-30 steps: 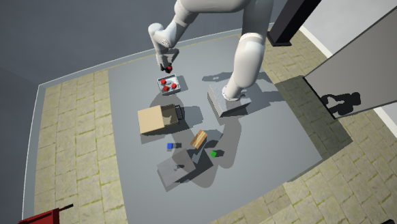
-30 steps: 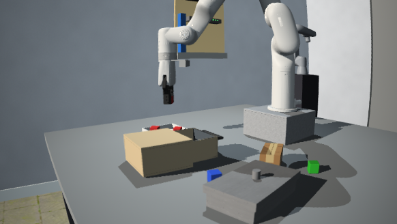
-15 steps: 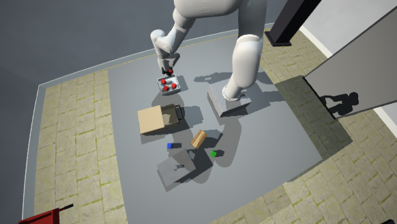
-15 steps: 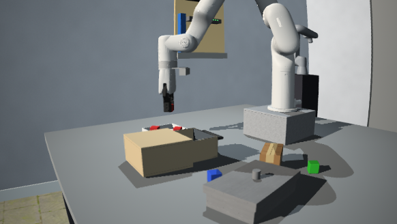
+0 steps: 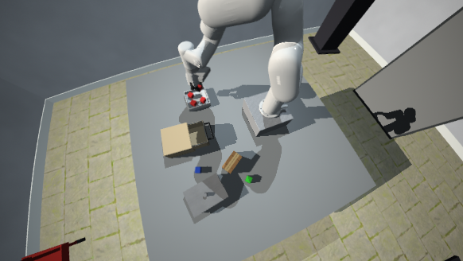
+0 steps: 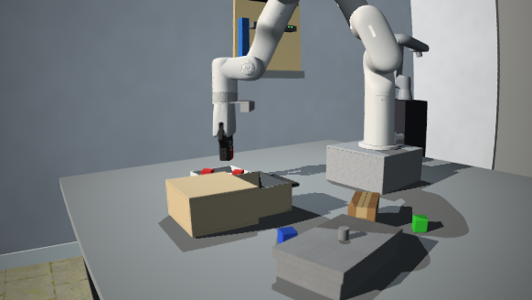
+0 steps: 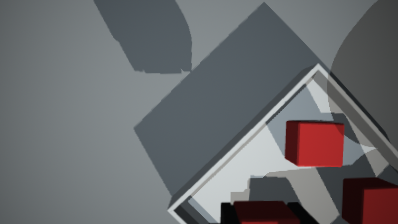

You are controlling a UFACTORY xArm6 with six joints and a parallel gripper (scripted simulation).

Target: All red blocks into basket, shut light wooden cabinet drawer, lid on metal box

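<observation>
The white basket is 3 cm ahead of my hand, 4 cm to the left of it and 7 cm below it. Round my hand: blue block 5 cm ahead, 50 cm to the left, 7 cm below; then drawer 4 cm ahead, 31 cm to the left, 4 cm below; then light wooden cabinet 9 cm ahead, 32 cm to the left, 4 cm below.
</observation>
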